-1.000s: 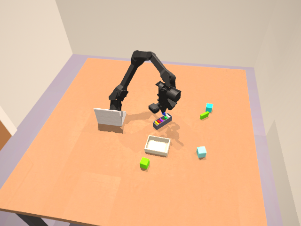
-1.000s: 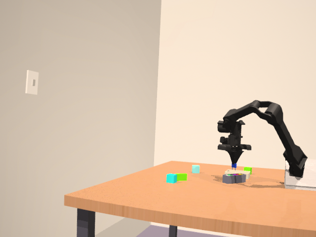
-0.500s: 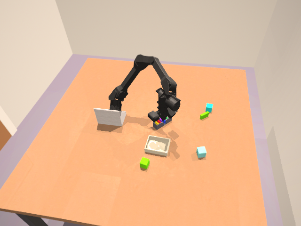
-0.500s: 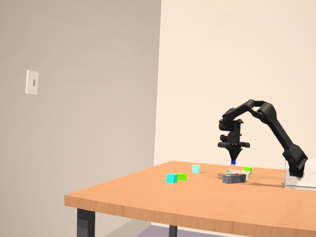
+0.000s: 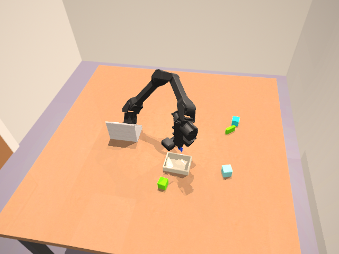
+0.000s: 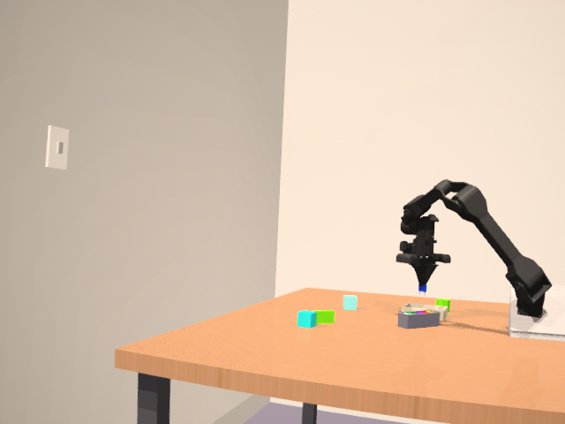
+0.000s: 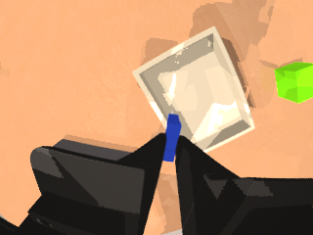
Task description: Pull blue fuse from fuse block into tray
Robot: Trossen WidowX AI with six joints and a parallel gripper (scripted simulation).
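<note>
Right now my gripper tip is 1 cm above the blue fuse. Also, from my gripper tip: white tray: 1 cm behind, 4 cm to the right, 10 cm below; then pale cyan cube: 24 cm ahead, 3 cm to the right, 8 cm below; then green cube: 5 cm behind, 17 cm to the right, 8 cm below.
</note>
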